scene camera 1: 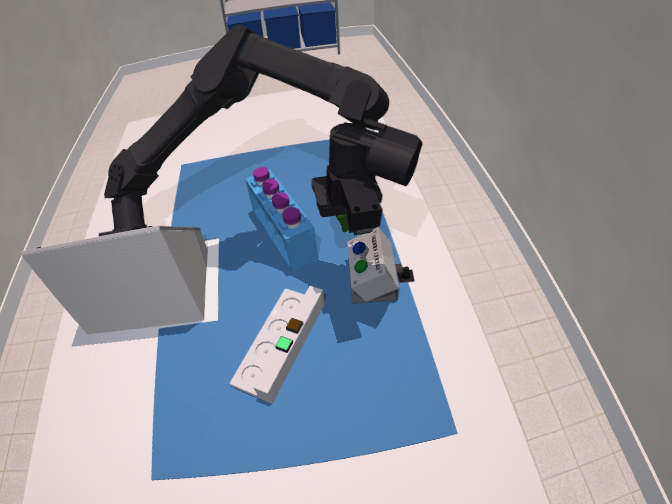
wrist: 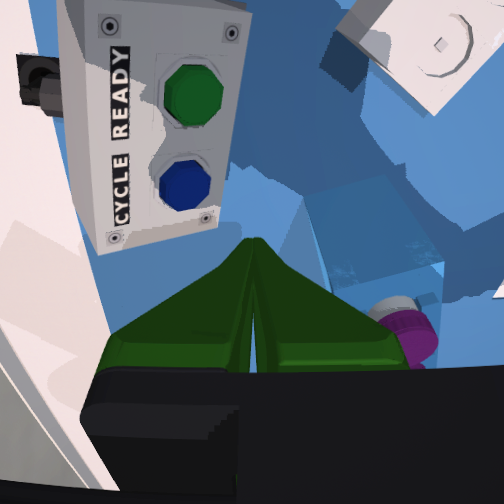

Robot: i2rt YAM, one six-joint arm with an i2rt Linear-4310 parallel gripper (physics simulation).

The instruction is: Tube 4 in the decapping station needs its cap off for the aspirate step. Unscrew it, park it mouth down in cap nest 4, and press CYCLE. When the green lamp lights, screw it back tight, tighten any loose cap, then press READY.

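The blue decapping station (scene camera 1: pixel 282 225) holds several tubes, all with purple caps; the nearest cap (scene camera 1: pixel 292 216) also shows in the wrist view (wrist: pixel 410 336). The white cap nest block (scene camera 1: pixel 276 342) has empty nests, a lit green lamp (scene camera 1: pixel 283 343) and a dark amber lamp (scene camera 1: pixel 294 324). The grey button box (scene camera 1: pixel 371 266) carries a blue CYCLE button (wrist: pixel 184 185) and a green READY button (wrist: pixel 193 94). My gripper (wrist: pixel 253 243) has green fingers shut together and empty. It hangs just behind the button box, tips close to the CYCLE end.
A grey panel (scene camera 1: pixel 122 276) stands at the left of the blue mat. A small black fitting (scene camera 1: pixel 404 273) sticks out from the button box's right side. Blue bins (scene camera 1: pixel 282 21) sit on a rack at the far wall.
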